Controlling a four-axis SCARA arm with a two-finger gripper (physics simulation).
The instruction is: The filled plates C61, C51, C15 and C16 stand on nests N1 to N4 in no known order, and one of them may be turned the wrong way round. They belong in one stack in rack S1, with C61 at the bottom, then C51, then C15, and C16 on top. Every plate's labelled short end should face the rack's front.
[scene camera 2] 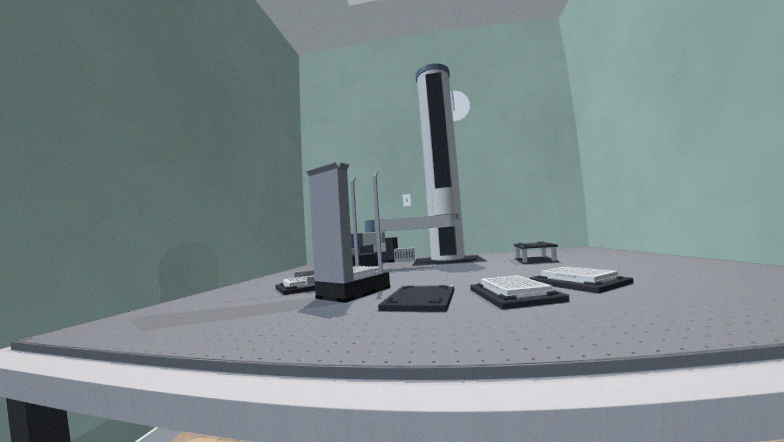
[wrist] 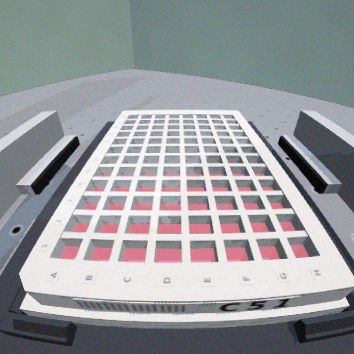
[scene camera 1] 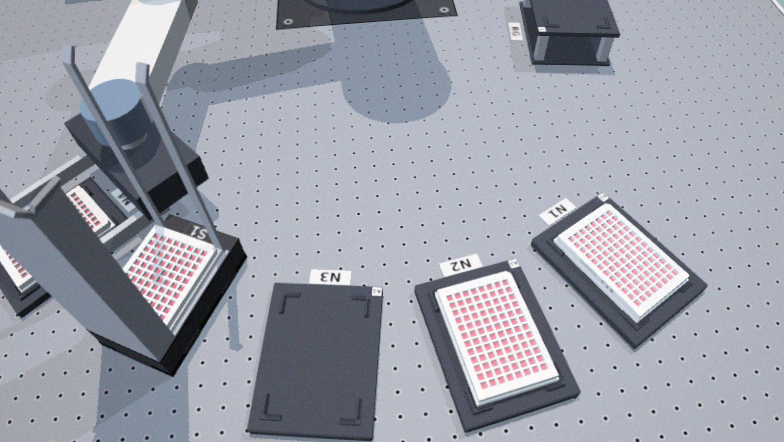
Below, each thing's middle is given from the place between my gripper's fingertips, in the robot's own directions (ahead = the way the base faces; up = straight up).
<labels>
Right now my hand is 14 cm short of the grey rack wall (scene camera 2: 327,240), 14 cm to the right of it and 13 cm below it. Also, from my hand: nest N2 (scene camera 2: 492,297) (16 cm ahead, 52 cm to the left, 2 cm below); nest N3 (scene camera 1: 318,357) (16 cm ahead, 34 cm to the left, 2 cm below); nest N1 (scene camera 1: 600,302) (8 cm ahead, 68 cm to the left, 2 cm below).
</labels>
